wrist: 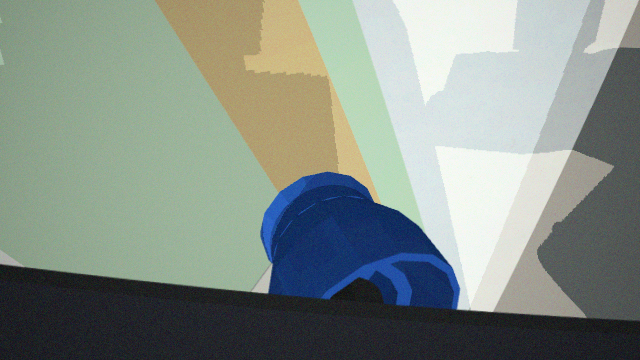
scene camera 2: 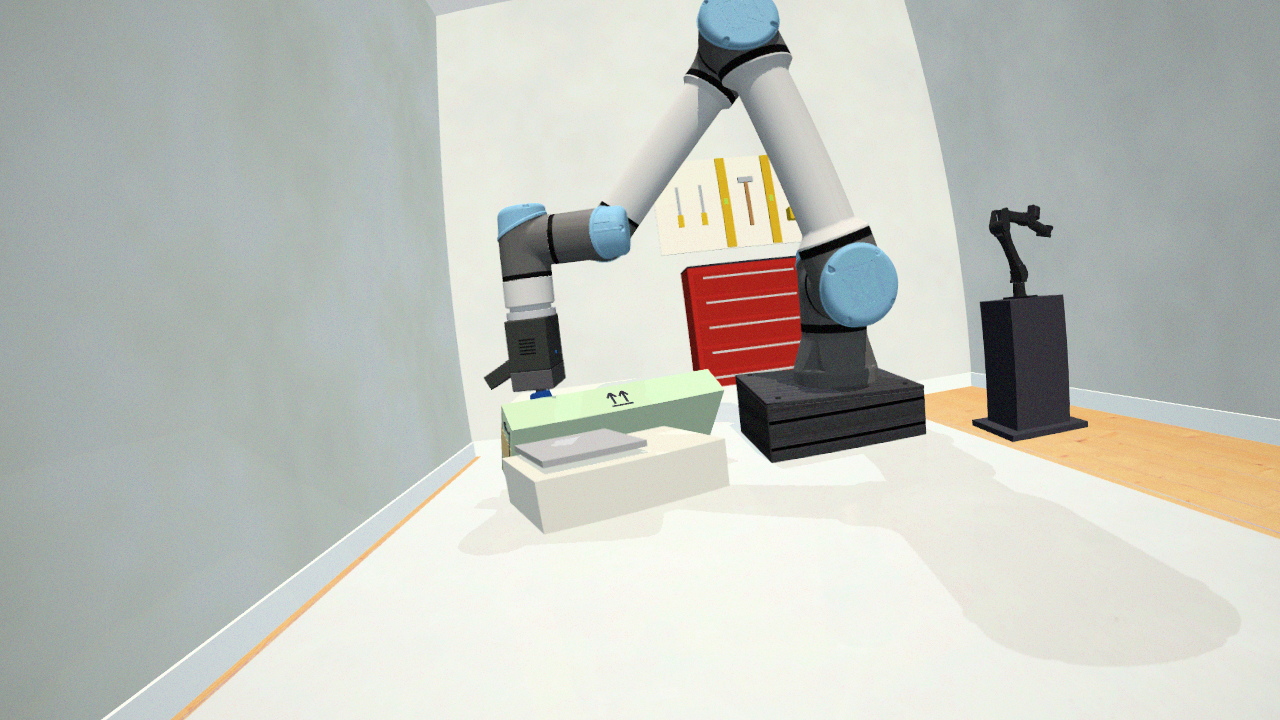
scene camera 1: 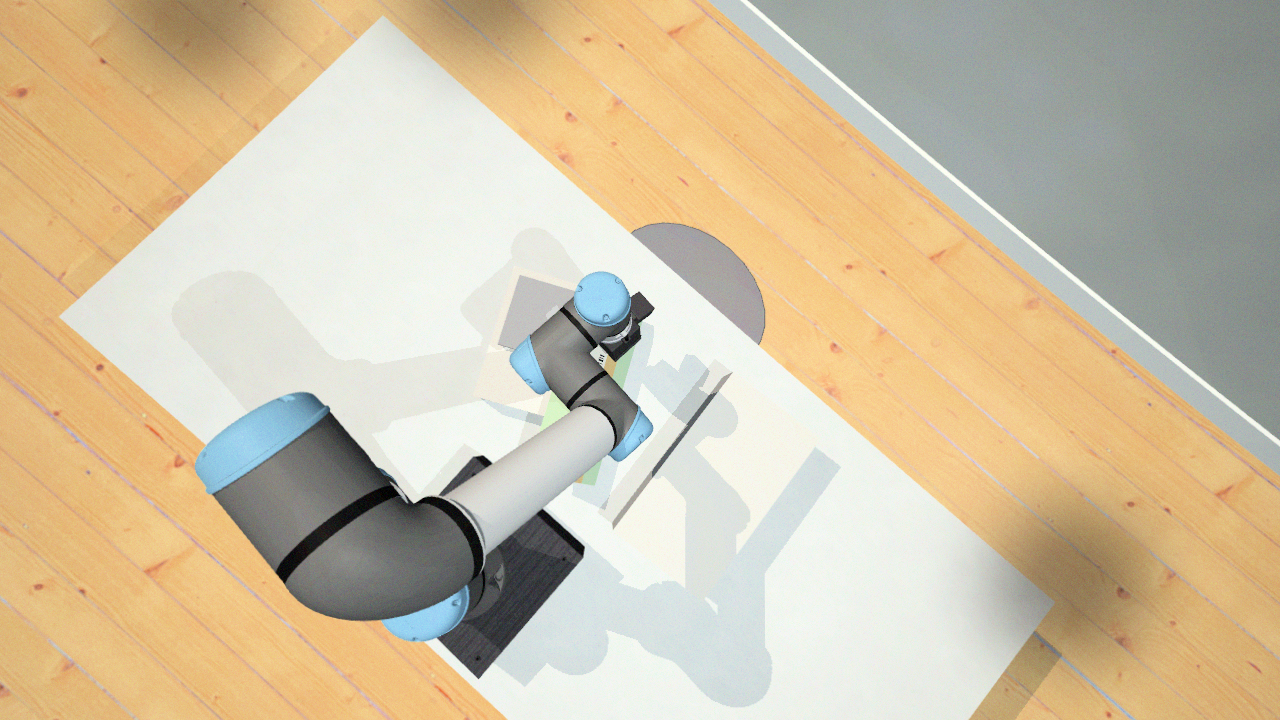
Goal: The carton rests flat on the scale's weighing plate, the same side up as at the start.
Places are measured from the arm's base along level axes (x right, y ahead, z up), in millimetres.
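Pixels of known places: hand, its tool point: [wrist: 336,216]; arm's base, origin of its link: [scene camera 2: 836,378].
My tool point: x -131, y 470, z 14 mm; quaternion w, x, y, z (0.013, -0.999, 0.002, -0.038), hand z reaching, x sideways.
Observation:
Ahead of a thing's pixels: the offset from my tool point to its top centre.
The pale green carton @[dx +35, dy -95, dz +32 mm] [scene camera 1: 553,415] [scene camera 2: 617,402] [wrist: 125,150] has a tan tape strip and a face with two arrows. It is beside the scale, behind it in scene camera 2, and its arrow face looks slanted toward the scale. The scale has a cream body @[dx -94, dy -107, dz -24 mm] [scene camera 1: 503,380] [scene camera 2: 626,488] and a grey weighing plate @[dx -116, dy -71, dz -24 mm] [scene camera 1: 528,308] [scene camera 2: 581,447]; no carton is on the plate. My suction gripper [scene camera 2: 539,394] [wrist: 320,215] has its blue cup against the carton's taped face near one end. The cup looks bent sideways in the wrist view. Its contact is partly hidden behind the carton's upper edge in scene camera 2.
A long narrow upright panel [scene camera 1: 669,443] stands on the other side of the carton from the scale. My arm's black base block [scene camera 2: 832,420] is near the carton's far end. A red drawer cabinet [scene camera 2: 742,322] and a small black arm on a pedestal [scene camera 2: 1024,367] stand farther back.

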